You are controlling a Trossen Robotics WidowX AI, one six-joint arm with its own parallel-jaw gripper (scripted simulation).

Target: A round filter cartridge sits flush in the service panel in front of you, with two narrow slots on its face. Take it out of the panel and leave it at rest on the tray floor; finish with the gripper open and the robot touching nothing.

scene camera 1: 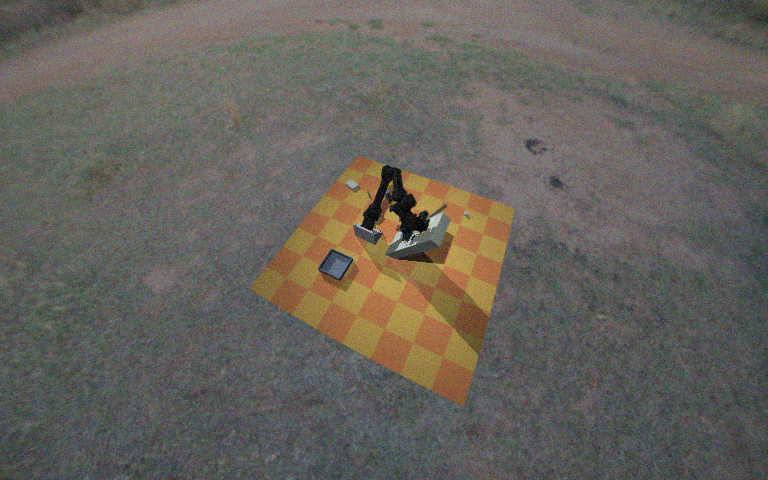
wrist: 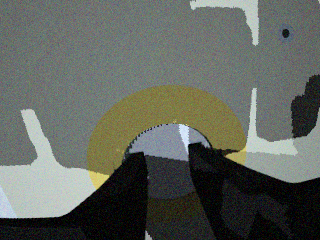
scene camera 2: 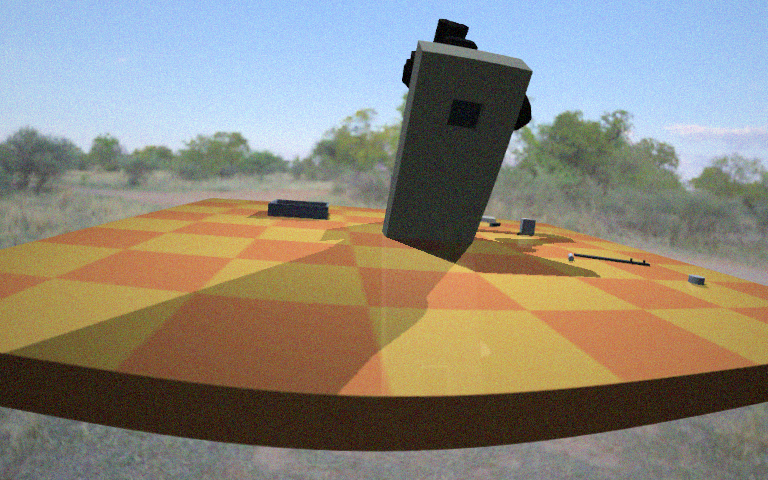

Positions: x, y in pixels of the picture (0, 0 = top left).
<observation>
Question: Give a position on a round filter cartridge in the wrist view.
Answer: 165, 147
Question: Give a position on a grey service panel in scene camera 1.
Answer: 432, 238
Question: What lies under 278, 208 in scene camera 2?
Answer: A tray.
</observation>
